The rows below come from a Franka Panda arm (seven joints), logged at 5 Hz.
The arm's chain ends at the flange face. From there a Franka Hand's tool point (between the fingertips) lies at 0.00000 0.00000 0.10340 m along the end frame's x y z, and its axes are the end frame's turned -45 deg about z.
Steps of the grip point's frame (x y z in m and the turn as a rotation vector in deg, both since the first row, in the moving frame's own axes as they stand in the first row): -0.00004, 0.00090, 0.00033, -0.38, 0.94, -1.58; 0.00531, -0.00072, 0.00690, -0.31, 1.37, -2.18; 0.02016, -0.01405, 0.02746, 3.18, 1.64, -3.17; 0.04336, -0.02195, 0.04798, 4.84, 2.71, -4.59; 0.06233, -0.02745, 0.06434, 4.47, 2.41, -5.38; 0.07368, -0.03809, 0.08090, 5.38, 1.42, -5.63
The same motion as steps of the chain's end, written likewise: -0.00107, 0.00140, 0.00035, 0.40, 0.93, -1.58; 0.00113, -0.00287, 0.00693, 0.75, 1.19, -2.18; 0.00645, -0.01810, 0.02766, 3.41, -1.09, -3.17; 0.01824, -0.03668, 0.04846, 5.34, -1.51, -4.59; 0.02770, -0.05485, 0.06475, 4.86, -1.46, -5.38; 0.03063, -0.07063, 0.08139, 4.81, -2.80, -5.63
